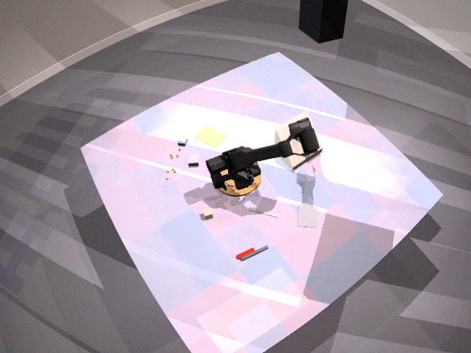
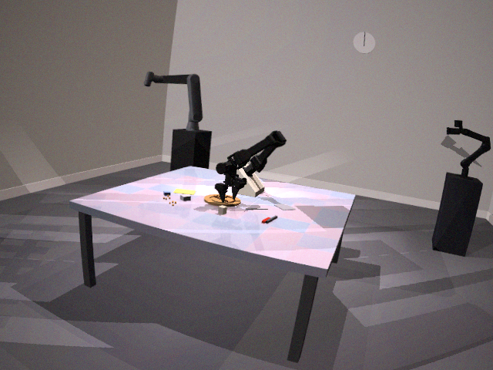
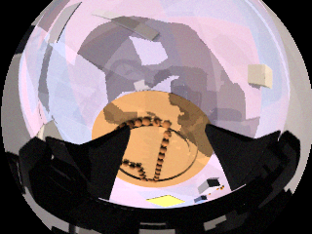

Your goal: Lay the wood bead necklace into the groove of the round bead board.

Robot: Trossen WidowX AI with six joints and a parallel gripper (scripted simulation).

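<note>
Right now my gripper tip is 30 mm past the round bead board, 60 mm to the left of it and 10 mm above it. From my gripper tip the other things lie so: cream cube 160 mm ahead, 60 mm to the left; then white block 100 mm ahead, 210 mm to the right, 10 mm below; then thin rod 40 mm behind, 150 mm to the left, 20 mm below.
</note>
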